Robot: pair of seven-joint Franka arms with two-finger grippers.
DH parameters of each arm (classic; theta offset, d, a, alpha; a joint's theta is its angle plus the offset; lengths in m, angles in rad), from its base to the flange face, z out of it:
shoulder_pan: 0 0.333 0 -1.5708
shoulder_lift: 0 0 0 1.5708
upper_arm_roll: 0 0.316 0.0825 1.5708
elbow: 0 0 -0.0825 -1.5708
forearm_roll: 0 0.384 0 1.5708
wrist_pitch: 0 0 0.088 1.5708
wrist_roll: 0 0.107 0 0
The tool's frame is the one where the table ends.
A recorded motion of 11 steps. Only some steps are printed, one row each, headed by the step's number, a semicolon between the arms.
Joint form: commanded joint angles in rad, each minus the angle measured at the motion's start. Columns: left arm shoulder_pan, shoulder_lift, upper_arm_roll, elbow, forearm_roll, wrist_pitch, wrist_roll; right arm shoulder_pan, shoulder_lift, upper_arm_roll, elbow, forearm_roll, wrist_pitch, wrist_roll.
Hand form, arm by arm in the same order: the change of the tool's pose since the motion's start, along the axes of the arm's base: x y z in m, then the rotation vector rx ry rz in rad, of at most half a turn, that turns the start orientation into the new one. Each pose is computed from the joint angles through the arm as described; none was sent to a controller.
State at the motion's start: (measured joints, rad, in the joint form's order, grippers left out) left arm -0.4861 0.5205 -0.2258 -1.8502 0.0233 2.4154 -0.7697; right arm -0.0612 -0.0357 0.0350 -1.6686 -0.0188 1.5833 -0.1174
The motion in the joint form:
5: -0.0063 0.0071 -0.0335 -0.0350 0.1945 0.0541 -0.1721; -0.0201 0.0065 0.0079 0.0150 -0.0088 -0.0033 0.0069
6: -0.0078 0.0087 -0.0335 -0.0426 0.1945 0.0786 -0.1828; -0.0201 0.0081 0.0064 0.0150 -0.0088 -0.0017 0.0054
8: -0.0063 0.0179 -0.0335 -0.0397 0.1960 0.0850 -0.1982; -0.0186 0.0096 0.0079 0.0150 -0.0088 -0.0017 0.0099
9: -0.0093 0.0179 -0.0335 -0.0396 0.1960 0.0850 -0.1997; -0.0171 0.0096 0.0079 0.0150 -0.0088 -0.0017 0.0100
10: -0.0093 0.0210 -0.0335 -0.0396 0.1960 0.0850 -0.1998; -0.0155 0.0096 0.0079 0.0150 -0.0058 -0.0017 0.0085
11: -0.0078 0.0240 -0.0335 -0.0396 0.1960 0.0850 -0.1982; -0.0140 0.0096 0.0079 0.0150 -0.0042 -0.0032 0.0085
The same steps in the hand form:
5: -0.0218 -0.0158 -0.0115 0.0604 -0.0837 -0.0054; 0.0019 -0.0076 0.0033 -0.0093 -0.0051 -0.0186
6: -0.0232 -0.0170 -0.0132 0.0468 -0.0914 0.0032; 0.0024 -0.0085 0.0025 -0.0091 -0.0050 -0.0186
8: -0.0221 -0.0168 -0.0172 0.0446 -0.0889 0.0192; 0.0029 -0.0069 0.0017 -0.0092 -0.0036 -0.0201
9: -0.0234 -0.0183 -0.0171 0.0444 -0.0890 0.0177; 0.0029 -0.0061 0.0017 -0.0093 -0.0037 -0.0187
10: -0.0237 -0.0181 -0.0191 0.0459 -0.0862 0.0177; 0.0030 -0.0049 0.0017 -0.0062 -0.0037 -0.0158
11: -0.0233 -0.0173 -0.0209 0.0474 -0.0837 0.0175; 0.0029 -0.0039 0.0016 -0.0045 -0.0023 -0.0144

